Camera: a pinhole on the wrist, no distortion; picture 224 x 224 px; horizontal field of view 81.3 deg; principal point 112.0 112.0 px. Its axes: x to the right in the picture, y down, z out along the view. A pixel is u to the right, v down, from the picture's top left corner.
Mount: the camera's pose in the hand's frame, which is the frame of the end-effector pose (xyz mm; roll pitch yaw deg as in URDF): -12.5 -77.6 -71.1 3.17 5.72 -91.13
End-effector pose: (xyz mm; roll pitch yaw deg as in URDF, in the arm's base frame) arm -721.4 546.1 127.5 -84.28 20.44 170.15
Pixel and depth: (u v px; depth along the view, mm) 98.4 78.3 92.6
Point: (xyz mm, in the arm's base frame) -712.2 531.5 215.2
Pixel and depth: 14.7 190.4 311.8
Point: -887.4 288.1 -13.8
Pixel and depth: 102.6 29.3 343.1
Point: -571.4 265.4 314.5
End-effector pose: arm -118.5 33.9 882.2 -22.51 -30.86 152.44
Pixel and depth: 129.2 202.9 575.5
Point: -130.0 46.5 1544.2
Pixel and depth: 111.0 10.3 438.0
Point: 318.8 -230.3 997.9
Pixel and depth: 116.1 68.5 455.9
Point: 196.9 -152.9 1123.1
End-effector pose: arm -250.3 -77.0 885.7 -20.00 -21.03 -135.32
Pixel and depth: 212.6 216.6 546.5
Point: -610.2 91.1 1601.5
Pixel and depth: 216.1 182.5 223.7
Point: -404.8 73.3 1130.9
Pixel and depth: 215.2 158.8 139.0
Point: -355.9 57.2 1011.5
